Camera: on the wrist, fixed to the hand. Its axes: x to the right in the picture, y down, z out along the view.
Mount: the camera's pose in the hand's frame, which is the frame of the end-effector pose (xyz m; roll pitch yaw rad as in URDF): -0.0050 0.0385 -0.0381 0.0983 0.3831 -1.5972
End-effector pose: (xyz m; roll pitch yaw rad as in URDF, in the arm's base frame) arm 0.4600 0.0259 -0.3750 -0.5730 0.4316 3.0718
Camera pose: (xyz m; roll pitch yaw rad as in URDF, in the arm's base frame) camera 0.4858 0.0124 -0.4209 -0.3264 -0.1825 1.5586
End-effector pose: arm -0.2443 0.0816 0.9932 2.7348 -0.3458 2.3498
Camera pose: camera -0.2146 0.0804 1.0388 2.9045 0.0305 -2.3475
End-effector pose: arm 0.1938 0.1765 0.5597 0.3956 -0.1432 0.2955
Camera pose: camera 0.1772 0.2239 0.5389 0.2847 0.7734 -1.1689
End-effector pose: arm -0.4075 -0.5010 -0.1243 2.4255 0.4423 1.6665
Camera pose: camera -0.4053 -0.4821 -0.0733 -2.5623 0.2887 -2.8761
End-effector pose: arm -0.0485 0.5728 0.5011 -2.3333 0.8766 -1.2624
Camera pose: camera -0.1014 0.5605 0.5040 -1.7671 -0.6598 -0.7749
